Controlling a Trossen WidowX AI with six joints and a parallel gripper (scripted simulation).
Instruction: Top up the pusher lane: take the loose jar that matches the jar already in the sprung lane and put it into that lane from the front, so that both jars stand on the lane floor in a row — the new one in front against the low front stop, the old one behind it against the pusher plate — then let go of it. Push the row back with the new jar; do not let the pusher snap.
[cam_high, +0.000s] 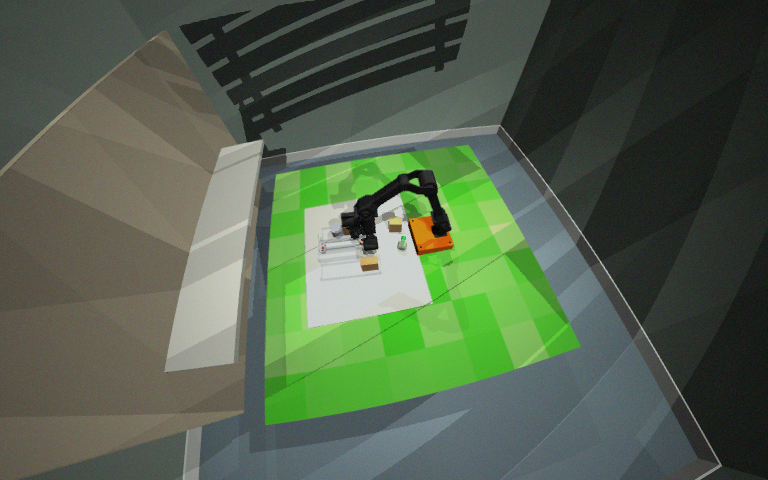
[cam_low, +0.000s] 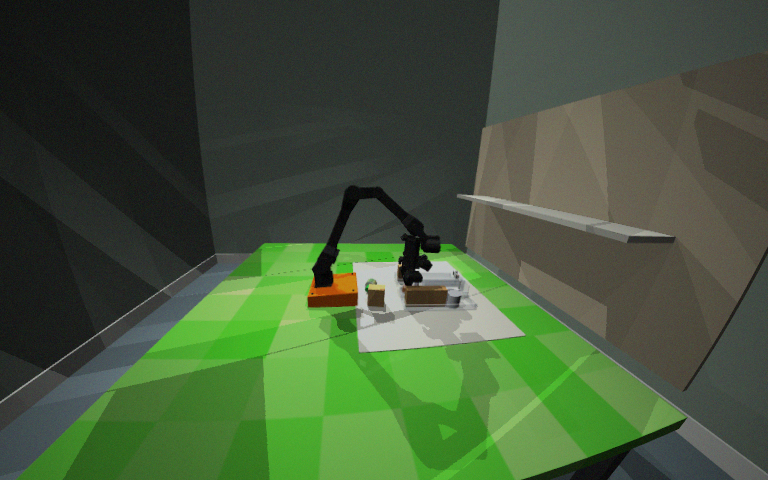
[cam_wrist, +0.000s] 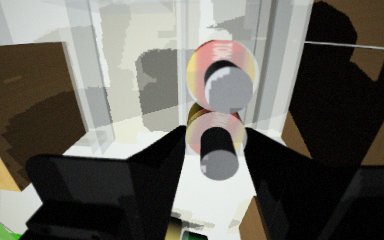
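My gripper tip is 14 cm short of the clear lane tray, 1 cm to the right of it and 1 cm above it. From my gripper tip the other things lie so: grey cylinder (15 cm ahead, 9 cm to the right).
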